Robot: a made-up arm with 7 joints. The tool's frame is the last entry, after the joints. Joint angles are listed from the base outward. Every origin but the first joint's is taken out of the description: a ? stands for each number. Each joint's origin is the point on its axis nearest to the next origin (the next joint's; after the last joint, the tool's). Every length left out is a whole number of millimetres.
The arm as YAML. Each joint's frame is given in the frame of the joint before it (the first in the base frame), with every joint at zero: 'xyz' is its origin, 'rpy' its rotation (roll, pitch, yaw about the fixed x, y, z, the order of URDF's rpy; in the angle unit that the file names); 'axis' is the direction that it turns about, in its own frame. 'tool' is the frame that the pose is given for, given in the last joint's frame.
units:
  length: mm
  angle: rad
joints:
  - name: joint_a
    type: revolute
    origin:
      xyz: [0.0, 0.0, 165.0]
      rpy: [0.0, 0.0, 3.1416]
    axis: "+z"
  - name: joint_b
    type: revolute
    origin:
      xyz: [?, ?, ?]
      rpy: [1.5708, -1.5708, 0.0]
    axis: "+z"
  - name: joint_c
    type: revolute
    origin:
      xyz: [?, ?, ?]
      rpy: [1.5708, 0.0, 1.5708]
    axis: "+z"
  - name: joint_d
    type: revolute
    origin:
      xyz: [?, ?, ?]
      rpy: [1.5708, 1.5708, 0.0]
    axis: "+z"
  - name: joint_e
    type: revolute
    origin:
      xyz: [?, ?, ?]
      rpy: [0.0, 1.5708, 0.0]
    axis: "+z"
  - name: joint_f
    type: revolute
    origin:
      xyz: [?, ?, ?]
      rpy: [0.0, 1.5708, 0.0]
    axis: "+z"
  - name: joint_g
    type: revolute
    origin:
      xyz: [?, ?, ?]
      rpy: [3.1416, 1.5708, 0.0]
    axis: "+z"
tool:
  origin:
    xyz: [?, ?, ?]
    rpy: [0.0, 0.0, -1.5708]
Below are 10 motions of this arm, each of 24 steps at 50 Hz.
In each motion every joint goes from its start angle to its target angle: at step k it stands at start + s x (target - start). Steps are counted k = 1, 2, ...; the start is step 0. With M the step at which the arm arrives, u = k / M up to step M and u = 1 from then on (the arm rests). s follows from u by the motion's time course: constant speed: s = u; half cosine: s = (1 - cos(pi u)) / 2; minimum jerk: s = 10 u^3 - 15 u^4 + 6 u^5.
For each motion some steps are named. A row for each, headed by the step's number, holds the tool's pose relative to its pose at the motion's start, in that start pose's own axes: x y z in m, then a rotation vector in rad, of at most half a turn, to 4 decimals.
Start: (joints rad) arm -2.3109 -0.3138 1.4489 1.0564 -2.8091 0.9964 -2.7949
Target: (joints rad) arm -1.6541 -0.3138 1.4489 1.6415 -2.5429 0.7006 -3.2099
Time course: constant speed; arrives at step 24
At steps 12, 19, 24:
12: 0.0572 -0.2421 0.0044 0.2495 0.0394 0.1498
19: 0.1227 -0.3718 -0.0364 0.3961 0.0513 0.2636
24: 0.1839 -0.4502 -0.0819 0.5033 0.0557 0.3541

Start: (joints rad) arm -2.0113 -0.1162 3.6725 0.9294 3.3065 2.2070 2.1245
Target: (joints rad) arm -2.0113 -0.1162 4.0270 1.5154 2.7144 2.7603 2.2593
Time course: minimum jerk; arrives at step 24
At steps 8, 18, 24:
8: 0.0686 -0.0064 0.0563 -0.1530 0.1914 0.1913
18: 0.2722 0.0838 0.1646 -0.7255 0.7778 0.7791
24: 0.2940 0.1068 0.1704 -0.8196 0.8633 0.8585

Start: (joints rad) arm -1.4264 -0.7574 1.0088 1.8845 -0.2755 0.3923 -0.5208
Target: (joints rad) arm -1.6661 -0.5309 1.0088 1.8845 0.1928 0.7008 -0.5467
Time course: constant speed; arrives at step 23
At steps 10, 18, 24:
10: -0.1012 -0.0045 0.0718 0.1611 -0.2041 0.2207
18: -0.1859 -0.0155 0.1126 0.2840 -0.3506 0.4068
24: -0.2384 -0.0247 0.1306 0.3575 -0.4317 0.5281

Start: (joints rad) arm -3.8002 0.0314 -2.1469 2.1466 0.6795 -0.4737 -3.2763
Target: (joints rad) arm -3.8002 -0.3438 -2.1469 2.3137 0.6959 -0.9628 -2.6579
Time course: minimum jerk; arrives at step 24
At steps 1, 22, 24:
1: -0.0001 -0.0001 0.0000 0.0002 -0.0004 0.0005
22: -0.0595 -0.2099 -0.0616 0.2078 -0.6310 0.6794
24: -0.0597 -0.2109 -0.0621 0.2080 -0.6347 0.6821

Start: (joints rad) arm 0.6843 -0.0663 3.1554 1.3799 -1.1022 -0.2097 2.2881
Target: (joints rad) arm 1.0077 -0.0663 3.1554 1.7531 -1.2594 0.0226 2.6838
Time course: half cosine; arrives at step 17
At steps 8, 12, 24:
8: -0.0450 -0.0801 -0.0174 0.1223 -0.0173 0.0699
12: -0.0764 -0.1406 -0.0432 0.2252 -0.0334 0.1452
24: -0.0923 -0.1743 -0.0626 0.2869 -0.0448 0.1975

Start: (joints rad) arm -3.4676 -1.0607 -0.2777 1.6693 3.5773 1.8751 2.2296
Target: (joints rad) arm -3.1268 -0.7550 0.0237 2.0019 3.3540 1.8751 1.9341
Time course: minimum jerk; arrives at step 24
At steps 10, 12, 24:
10: 0.0100 -0.0414 -0.0395 0.0215 -0.0903 0.0225
12: 0.0163 -0.0566 -0.0543 0.0242 -0.1331 0.0313
24: 0.0385 -0.0941 -0.0900 0.0081 -0.2873 0.0470

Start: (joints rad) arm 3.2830 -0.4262 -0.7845 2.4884 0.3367 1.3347 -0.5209
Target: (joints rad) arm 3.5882 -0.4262 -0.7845 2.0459 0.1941 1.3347 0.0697
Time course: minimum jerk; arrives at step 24
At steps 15, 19, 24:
15: -0.0839 -0.0375 0.1705 0.1978 -0.3574 0.4513
19: -0.1132 -0.0640 0.2125 0.2280 -0.4802 0.5575
24: -0.1226 -0.0733 0.2244 0.2344 -0.5191 0.5875

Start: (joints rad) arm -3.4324 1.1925 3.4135 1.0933 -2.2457 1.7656 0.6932
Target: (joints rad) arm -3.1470 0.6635 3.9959 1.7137 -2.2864 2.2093 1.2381
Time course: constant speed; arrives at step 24
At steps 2, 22, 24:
2: 0.0168 0.0122 -0.0094 0.0134 -0.0048 0.0980
22: 0.0899 0.1227 -0.0495 0.3301 -0.3903 0.9823
24: 0.0896 0.1269 -0.0474 0.3698 -0.4661 1.0450

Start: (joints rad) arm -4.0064 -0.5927 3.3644 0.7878 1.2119 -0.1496 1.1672
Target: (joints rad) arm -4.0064 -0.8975 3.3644 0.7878 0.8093 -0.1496 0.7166
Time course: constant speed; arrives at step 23
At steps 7, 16, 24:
7: 0.0052 0.0209 0.0274 -0.0720 0.0305 -0.2552
16: 0.0133 0.0537 0.0609 -0.1785 0.0404 -0.5805
24: 0.0209 0.0837 0.0848 -0.2688 0.0230 -0.8297

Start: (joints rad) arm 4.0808 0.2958 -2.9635 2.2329 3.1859 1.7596 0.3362
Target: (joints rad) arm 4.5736 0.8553 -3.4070 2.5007 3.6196 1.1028 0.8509
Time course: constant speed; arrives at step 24
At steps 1, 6, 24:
1: -0.0056 -0.0018 0.0171 0.0165 -0.0143 0.0192
6: -0.0441 -0.0163 0.0998 0.1023 -0.0949 0.1216
24: -0.3001 -0.1391 0.3007 0.3780 -0.5030 0.5733

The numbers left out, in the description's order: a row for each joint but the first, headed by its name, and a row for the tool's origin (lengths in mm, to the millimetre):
joint_b: 0.0 0.0 0.0
joint_c: 224.0 0.0 0.0
joint_d: 38.0 0.0 0.0
joint_e: 322.0 73.0 0.0
joint_f: 0.0 0.0 0.0
joint_g: -153.0 120.0 0.0
tool: 0.0 0.0 0.0

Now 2 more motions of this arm.
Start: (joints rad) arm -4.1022 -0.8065 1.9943 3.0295 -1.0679 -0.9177 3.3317
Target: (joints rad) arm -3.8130 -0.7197 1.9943 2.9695 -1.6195 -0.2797 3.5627
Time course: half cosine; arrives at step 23
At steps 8, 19, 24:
8: 0.0119 -0.0096 0.0244 -0.0120 0.1527 -0.0290
19: 0.0523 -0.0553 0.0583 0.0782 0.5175 -0.1334
24: 0.0571 -0.0627 0.0597 0.0985 0.5557 -0.1471

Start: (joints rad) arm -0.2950 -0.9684 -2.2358 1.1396 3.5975 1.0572 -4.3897
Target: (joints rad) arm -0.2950 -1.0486 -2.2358 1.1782 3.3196 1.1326 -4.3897
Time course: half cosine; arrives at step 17
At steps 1, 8, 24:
1: 0.0001 0.0000 0.0001 0.0001 0.0018 -0.0008
8: 0.0050 -0.0018 0.0066 0.0054 0.0954 -0.0398
24: 0.0119 -0.0047 0.0131 0.0111 0.2125 -0.0825

